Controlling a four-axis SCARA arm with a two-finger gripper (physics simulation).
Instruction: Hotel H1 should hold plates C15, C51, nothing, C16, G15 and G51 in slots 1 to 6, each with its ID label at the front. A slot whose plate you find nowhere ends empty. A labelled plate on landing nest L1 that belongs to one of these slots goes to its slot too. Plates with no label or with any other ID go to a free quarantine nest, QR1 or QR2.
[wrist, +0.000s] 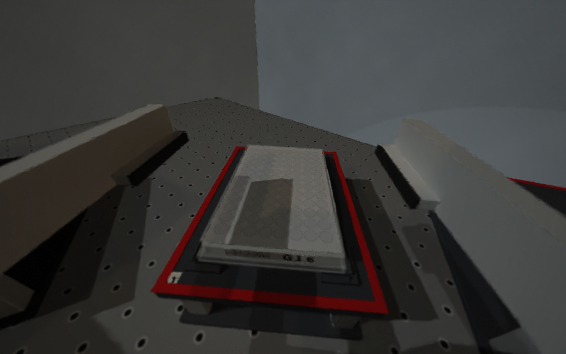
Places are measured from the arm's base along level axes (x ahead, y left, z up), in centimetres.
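Pixels of known places: gripper, fingertip midpoint: (280, 129).
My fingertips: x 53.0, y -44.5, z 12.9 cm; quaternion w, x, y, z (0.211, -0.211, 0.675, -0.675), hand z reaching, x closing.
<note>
Ahead of a thing's pixels: the offset from my fingertips to its top centre. "*": to the spot under its first point. Level surfaces: height alone.
A clear-lidded plate {dx +1.1, dy -1.4, dz -5.2 cm} (312, 200) with round wells lies flat on a dark nest with a red border {* dx -6.8, dy -0.4, dz -6.6 cm} (367, 260). Its front label reads G16, beside a blurred barcode. A small pale mark {dx +1.0, dy +7.9, dz -6.6 cm} (174, 278) sits at the nest's front left corner. The nest's name does not show. My gripper (280, 129) is open and empty. Its two fingers stand left and right above the plate, well apart from its sides. Hotel H1 and landing nest L1 do not show in the wrist view.
The nest stands on short posts {* dx +0.1, dy +7.3, dz -9.5 cm} (200, 305) over a perforated table {dz -11.6 cm} (165, 245). Part of another red-edged dark surface {dz -6.6 cm} (549, 196) shows at the far right, behind the right finger. Grey walls rise behind the table.
</note>
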